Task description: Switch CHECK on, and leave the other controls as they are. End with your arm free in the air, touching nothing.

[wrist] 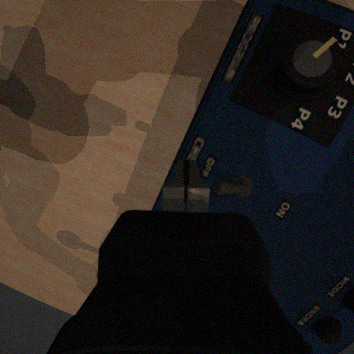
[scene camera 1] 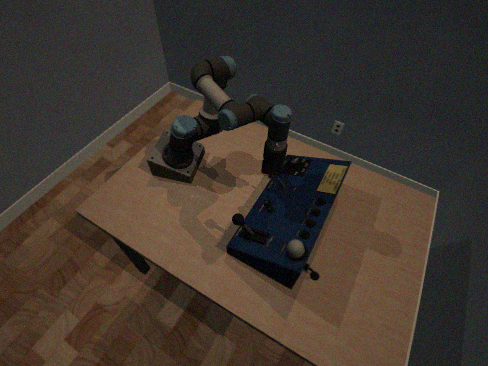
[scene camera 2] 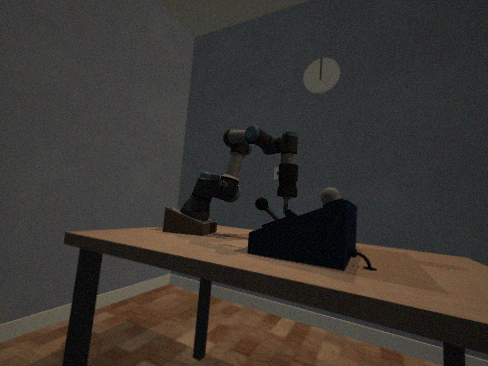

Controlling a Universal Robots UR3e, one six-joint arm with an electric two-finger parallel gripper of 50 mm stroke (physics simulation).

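Frame: origin at the arm's base, x ahead, y left, z up, level; metres.
Where they show: gripper, fingertip midpoint: (wrist: 185,172) (scene camera 1: 270,176); arm's base, origin of the base link: (scene camera 1: 178,156) (scene camera 2: 194,215).
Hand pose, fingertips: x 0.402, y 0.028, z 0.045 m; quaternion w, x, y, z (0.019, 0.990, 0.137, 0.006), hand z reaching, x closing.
Things, the pixels of their centre, and the offset from my fingertips. "spot": a spot on its surface instead.
- CHECK switch, surface spot: (wrist: 234,186) spot: 0.044 m ahead, 0.000 m left, 0.002 m down
- blue sloped panel, body centre: (wrist: 257,244) (scene camera 2: 312,225) (scene camera 1: 291,206) 0.114 m ahead, 0.073 m right, 0.035 m down
- OFF label, surface spot: (wrist: 208,166) spot: 0.025 m ahead, 0.001 m right, 0.044 m down
- PROGRAM knob, body centre: (wrist: 311,58) 0.062 m ahead, 0.115 m left, 0.002 m up
- pale ball, surface spot: (scene camera 2: 330,195) (scene camera 1: 293,254) spot: 0.171 m ahead, 0.296 m right, 0.061 m up
- yellow label, surface spot: (scene camera 1: 332,179) spot: 0.221 m ahead, 0.054 m left, 0.038 m up
The CHECK switch (wrist: 234,186) is a small dark toggle lever on the blue sloped panel (scene camera 1: 292,200) (scene camera 2: 310,240) (wrist: 305,175). In the wrist view its collar is between the OFF label (wrist: 208,166) and the ON label (wrist: 283,210). The lever leans from the collar toward the OFF side. My gripper (scene camera 2: 286,212) (wrist: 185,172) is shut and empty, pointing down low over the panel. Its fingertips are on the OFF side of the lever, close to its tip; whether they touch is too dark to tell. In scene camera 1 the fingertips are hard to make out.
The PROGRAM knob (wrist: 312,59) has its yellow mark toward P1. A black-knobbed lever (scene camera 1: 238,219) (scene camera 2: 261,203) sticks up at the panel's near end. A pale ball (scene camera 1: 295,248) (scene camera 2: 330,195), several dark knobs and a yellow label (scene camera 1: 332,179) are also on the panel.
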